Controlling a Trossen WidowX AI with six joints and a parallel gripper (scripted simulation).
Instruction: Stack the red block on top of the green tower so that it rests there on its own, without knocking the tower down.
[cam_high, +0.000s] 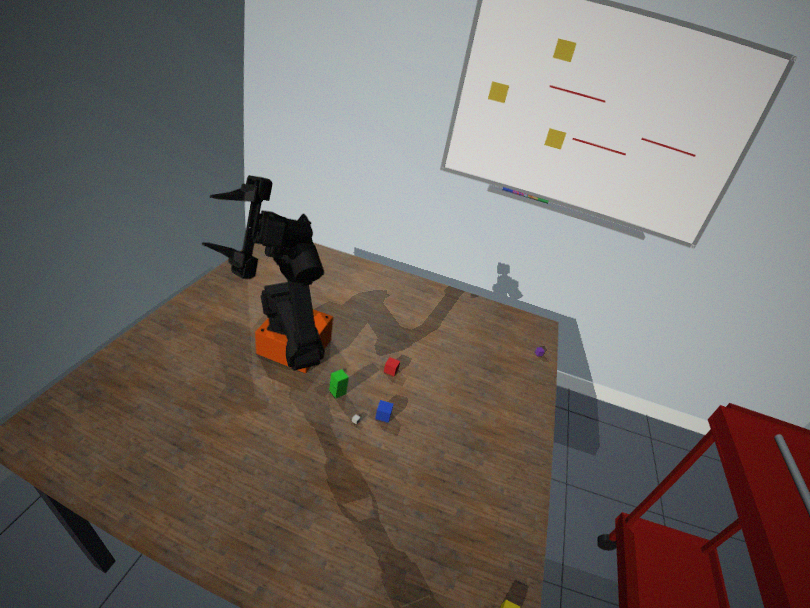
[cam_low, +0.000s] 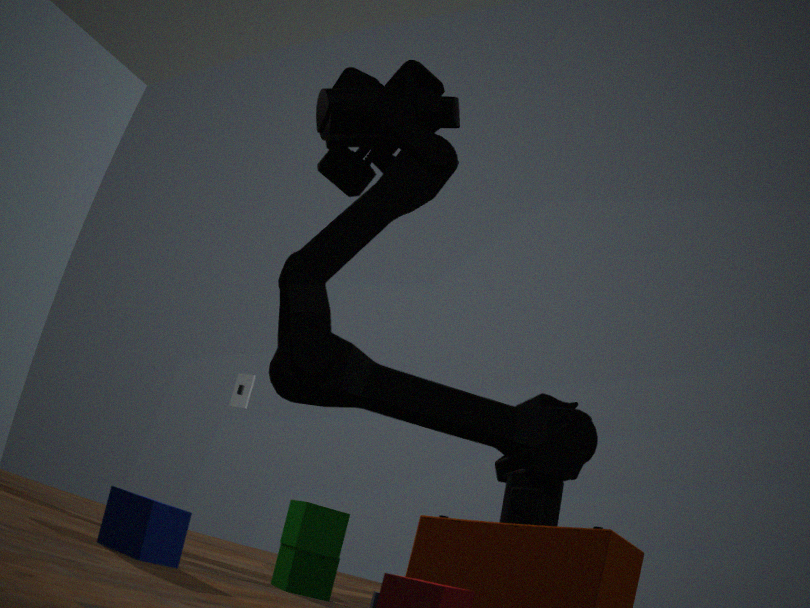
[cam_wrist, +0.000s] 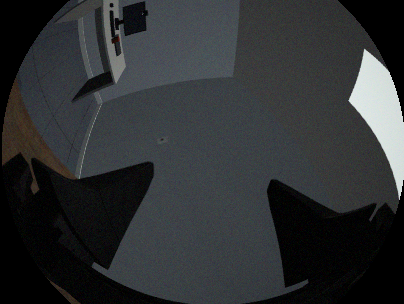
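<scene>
My gripper tip is 54 cm above the red block, 35 cm to the right of it and 34 cm short of it. Also, from my gripper tip: small purple piece: 81 cm ahead, 63 cm to the left, 55 cm below; then small white piece: 55 cm below, 29 cm ahead, 13 cm to the left; then blue block: 54 cm below, 36 cm ahead, 17 cm to the left.
</scene>
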